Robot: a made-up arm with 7 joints. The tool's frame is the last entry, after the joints.
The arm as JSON. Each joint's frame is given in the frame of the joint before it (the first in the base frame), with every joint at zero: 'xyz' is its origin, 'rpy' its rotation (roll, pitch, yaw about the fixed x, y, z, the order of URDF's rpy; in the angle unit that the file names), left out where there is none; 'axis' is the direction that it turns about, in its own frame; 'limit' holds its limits. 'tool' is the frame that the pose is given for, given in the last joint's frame.
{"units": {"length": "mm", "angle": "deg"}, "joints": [
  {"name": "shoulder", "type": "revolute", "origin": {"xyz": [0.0, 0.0, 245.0]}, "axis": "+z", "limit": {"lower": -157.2, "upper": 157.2}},
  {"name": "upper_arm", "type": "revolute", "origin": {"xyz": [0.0, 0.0, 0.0], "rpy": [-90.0, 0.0, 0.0]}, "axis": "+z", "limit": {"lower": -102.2, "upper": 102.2}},
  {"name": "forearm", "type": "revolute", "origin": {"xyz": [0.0, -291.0, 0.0], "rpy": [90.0, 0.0, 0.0]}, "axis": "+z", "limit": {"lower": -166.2, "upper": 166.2}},
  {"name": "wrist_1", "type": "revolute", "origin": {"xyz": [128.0, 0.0, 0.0], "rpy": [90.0, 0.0, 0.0]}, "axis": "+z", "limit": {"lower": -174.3, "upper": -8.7}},
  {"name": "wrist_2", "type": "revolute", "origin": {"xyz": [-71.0, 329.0, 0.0], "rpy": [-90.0, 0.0, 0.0]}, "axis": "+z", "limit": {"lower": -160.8, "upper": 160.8}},
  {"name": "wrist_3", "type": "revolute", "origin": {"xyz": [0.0, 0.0, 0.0], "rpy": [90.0, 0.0, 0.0]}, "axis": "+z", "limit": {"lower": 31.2, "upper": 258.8}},
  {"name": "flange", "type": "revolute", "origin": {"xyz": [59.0, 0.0, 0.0], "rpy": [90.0, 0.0, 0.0]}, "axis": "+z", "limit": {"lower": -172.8, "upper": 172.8}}
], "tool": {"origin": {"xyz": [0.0, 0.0, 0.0]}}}
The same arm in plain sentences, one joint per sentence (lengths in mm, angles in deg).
The arm has seven revolute joints in a row. What follows holds with every joint at zero, and every direction is one of the base frame's.
The first joint sits 245 mm along +z from the base frame's origin and turns about +z, from -157.2 to 157.2 deg.
The second joint sits at the same point as the first joint and turns about +y, from -102.2 to 102.2 deg.
The third joint sits 291 mm along +z from the second joint and turns about +z, from -166.2 to 166.2 deg.
The fourth joint sits 128 mm along +x from the third joint and turns about -y, from -174.3 to -8.7 deg.
The fifth joint sits 71 mm along -x and 329 mm along +z from the fourth joint and turns about +z, from -160.8 to 160.8 deg.
The sixth joint sits at the same point as the fifth joint and turns about -y, from 31.2 to 258.8 deg.
The seventh joint sits 59 mm along +x from the sixth joint and turns about -z, from -172.8 to 172.8 deg.
The tool frame, which is the frame that the pose is given for, sits at the same point as the seventh joint; its axes are the base frame's turned by roll 180, pitch 0 and yaw 0 deg (as in URDF: about the fixed x, then y, then z).

